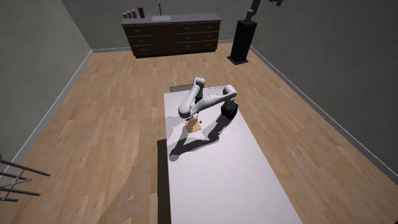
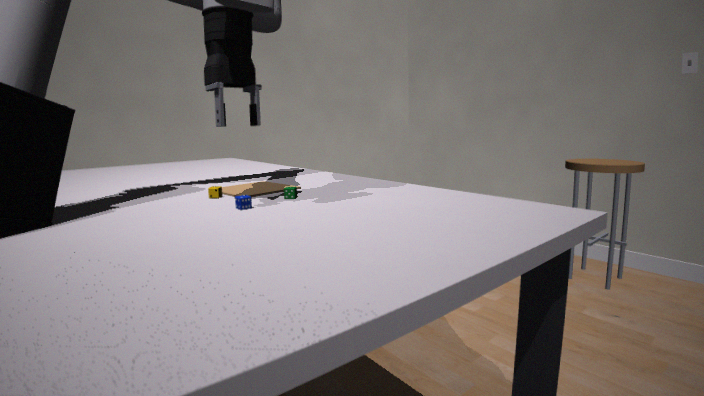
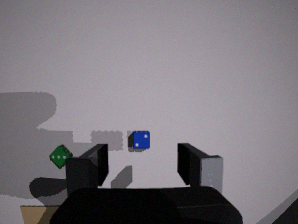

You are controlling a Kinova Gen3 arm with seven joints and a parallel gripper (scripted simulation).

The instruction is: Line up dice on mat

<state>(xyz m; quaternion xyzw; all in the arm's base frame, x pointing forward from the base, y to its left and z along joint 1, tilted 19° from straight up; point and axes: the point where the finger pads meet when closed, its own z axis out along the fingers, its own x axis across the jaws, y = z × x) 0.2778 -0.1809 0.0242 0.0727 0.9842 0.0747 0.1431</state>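
The blue die is 140 mm below my hand. Also, from my hand: tan mat (120 mm ahead, 150 mm to the left, 150 mm below); then yellow die (20 mm ahead, 130 mm to the left, 140 mm below); then green die (100 mm ahead, 10 mm to the left, 140 mm below).
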